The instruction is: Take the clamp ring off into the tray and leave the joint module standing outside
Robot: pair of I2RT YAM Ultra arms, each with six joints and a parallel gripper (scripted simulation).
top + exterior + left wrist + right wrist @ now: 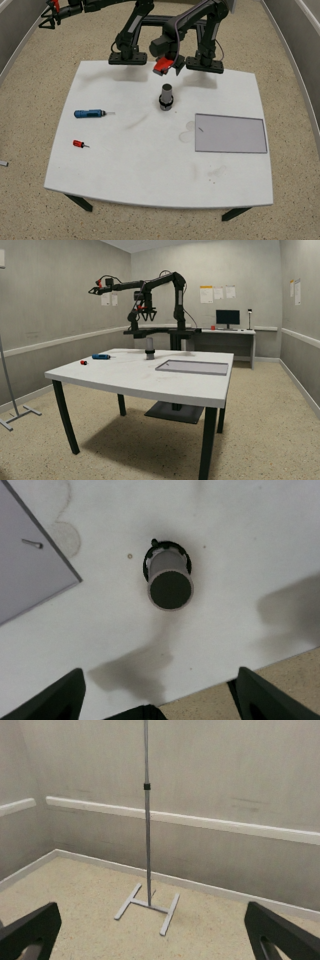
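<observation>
Now: left hand 1 cm past the black clamp ring, 1 cm to the left of it and 23 cm above it. From my left hand the other things lie so: grey joint module 1 cm behind, 1 cm to the right, 26 cm below; then small grey pin 11 cm ahead, 18 cm to the left, 28 cm below; then grey link tube 1 cm behind, 18 cm below.
My right gripper is now 59 cm to the right of the black clamp ring, 52 cm above it and 2 cm short of it. From my right hand the other things lie so: grey joint module 59 cm to the left, 55 cm below, 2 cm ahead; then red screwdriver 57 cm below, 31 cm ahead, 18 cm to the left; then grey link tube 60 cm to the left, 47 cm below, 2 cm ahead.
</observation>
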